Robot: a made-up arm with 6 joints.
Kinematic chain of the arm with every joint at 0, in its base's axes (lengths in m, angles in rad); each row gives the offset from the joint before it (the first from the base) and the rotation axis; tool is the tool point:
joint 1: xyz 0 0 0.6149 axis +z
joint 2: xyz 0.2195 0 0 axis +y
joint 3: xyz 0 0 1.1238 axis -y
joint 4: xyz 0 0 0.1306 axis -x
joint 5: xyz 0.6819 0 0 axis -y
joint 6: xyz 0.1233 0 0 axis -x
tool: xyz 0 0 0
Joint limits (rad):
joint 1: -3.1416..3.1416
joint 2: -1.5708..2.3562
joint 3: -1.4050..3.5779
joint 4: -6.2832..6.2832
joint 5: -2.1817..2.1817
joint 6: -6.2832..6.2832
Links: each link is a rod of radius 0.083 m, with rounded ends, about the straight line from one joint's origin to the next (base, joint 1, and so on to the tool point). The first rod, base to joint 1, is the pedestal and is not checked.
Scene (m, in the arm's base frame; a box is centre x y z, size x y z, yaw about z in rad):
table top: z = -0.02
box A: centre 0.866 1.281 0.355 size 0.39 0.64 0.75 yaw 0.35
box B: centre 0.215 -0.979 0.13 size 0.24 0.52 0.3 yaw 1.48
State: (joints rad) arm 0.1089 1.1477 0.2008 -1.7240 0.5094 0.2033
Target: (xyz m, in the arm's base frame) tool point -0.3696 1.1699 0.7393
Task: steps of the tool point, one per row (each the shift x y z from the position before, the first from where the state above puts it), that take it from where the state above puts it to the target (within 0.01 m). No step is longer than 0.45 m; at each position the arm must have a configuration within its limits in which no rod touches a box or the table.
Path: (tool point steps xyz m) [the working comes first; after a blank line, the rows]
Joints at the target: 1.9148 0.6827 -0.6590 -1.7947 0.3983 0.2033
Straight joint move there: touches box A.

1: -0.1143 0.3872 0.1569
2: -0.2092 0.3345 0.1486
3: -0.2824 0.2574 0.1380
4: -0.3279 0.1649 0.1257
5: -0.3309 0.1038 -0.1039
6: -0.3337 0.0101 -0.0917
7: -0.3091 -0.0765 -0.0781
8: -0.2619 -0.1485 -0.0627

